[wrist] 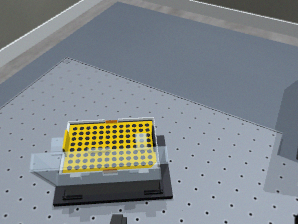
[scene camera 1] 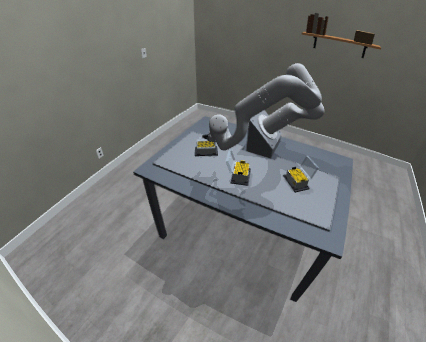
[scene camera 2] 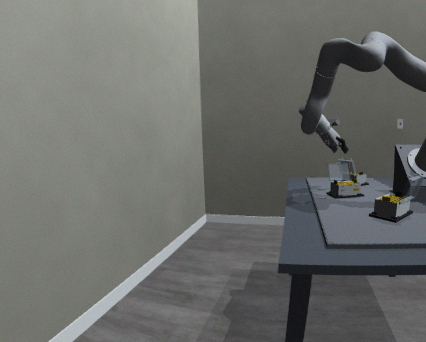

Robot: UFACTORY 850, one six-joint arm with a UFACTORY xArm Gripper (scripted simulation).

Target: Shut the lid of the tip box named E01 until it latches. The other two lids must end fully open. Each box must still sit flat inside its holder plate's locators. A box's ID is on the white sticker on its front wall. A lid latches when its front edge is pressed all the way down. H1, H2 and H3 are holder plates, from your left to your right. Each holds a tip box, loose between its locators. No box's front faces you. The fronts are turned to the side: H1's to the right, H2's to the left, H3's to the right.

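Observation:
The robot's wrist view shows a black holder plate (wrist: pixel 166 181).

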